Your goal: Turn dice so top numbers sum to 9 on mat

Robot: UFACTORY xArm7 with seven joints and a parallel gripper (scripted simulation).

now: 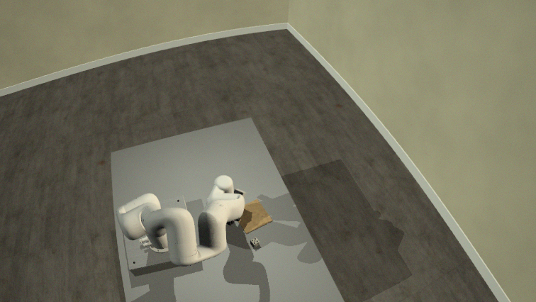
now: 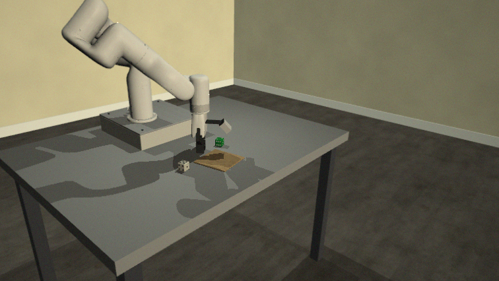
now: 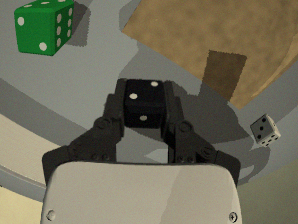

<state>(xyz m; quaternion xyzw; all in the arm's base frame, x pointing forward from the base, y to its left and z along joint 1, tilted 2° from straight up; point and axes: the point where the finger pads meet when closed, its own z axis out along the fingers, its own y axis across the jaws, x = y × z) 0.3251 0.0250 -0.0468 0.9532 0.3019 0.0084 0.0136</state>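
Right now my hand is 110 mm short of the tan mat, 20 mm to the left of it and 20 mm above it. From my hand the other things lie so: black die (10 mm below); green die (20 mm ahead, 90 mm to the left, 10 mm below); white die (60 mm ahead, 160 mm to the right, 10 mm below).
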